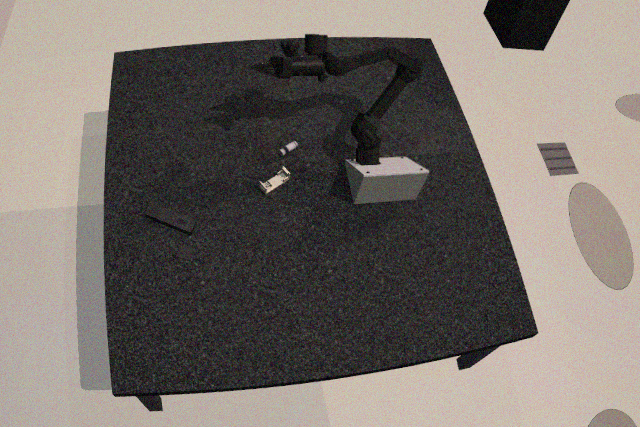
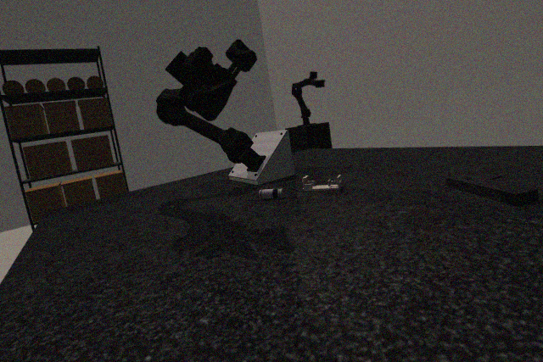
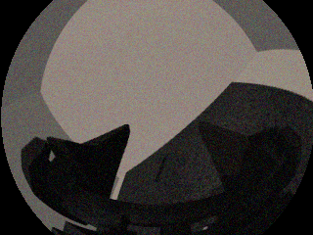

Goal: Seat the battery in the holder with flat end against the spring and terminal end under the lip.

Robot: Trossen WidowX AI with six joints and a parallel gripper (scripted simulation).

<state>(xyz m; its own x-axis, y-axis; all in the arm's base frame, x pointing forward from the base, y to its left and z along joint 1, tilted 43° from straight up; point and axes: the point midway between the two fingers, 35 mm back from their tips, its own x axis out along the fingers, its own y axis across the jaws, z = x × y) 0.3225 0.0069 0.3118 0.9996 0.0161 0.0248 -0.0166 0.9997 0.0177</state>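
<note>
The battery is 29 cm below my gripper tip, 12 cm behind it and 10 cm to the left of it. The rest, counted from my gripper tip: flat dark slab: 32 cm to the left, 28 cm below, 28 cm ahead.
</note>
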